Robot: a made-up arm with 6 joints.
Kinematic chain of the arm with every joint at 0, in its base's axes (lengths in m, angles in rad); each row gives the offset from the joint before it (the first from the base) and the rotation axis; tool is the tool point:
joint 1: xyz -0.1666 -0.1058 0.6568 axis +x
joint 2: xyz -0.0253 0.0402 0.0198 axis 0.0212 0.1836 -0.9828
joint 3: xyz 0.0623 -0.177 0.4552 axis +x
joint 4: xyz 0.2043 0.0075 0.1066 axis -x
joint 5: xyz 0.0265 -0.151 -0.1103 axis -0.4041 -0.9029 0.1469
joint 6: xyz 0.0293 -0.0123 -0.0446 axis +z
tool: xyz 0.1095 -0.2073 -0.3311
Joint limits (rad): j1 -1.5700..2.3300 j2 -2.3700..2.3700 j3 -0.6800..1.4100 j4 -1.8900..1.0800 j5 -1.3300..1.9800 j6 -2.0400..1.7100
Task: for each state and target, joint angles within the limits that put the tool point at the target. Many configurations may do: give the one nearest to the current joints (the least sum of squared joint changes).
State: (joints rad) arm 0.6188 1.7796 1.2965 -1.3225 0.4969 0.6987
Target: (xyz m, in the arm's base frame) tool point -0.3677 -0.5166 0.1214
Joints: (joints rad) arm 1.0830 2.0069 0.9585 -0.8761 0.6263 0.4382
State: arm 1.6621 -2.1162 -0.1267 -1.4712 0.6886 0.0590
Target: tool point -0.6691 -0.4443 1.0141
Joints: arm 1.9121 -2.1895 -0.0149 -1.5747 0.6273 0.0660
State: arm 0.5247 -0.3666 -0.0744 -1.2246 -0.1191 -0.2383
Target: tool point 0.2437 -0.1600 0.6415
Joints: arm 0.3498 -0.5135 -0.3852 -0.7761 -0.0813 -0.3146
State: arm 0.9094 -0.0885 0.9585 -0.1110 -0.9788 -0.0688
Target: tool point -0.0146 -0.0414 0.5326
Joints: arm 1.5992 0.1353 0.9819 0.2833 -0.5378 -0.0869
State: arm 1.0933 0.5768 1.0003 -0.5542 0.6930 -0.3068
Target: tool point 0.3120 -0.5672 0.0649
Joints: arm 1.3263 0.2723 0.5100 0.0504 1.1708 -0.0440
